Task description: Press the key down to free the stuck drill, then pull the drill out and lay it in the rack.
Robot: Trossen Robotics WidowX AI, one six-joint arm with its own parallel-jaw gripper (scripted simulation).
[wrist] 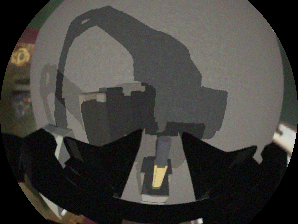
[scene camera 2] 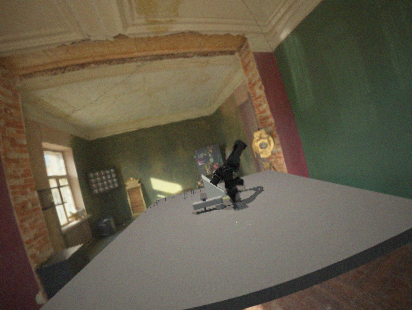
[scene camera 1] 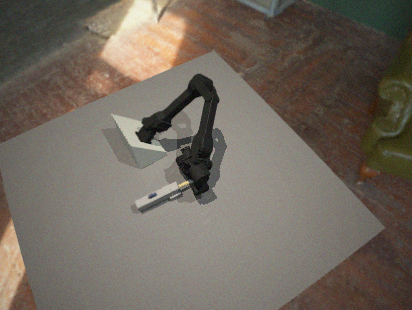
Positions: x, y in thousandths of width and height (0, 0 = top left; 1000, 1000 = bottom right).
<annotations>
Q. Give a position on a light grey fixture block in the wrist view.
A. At 505, 877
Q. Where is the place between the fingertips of my gripper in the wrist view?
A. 545, 600
</annotations>
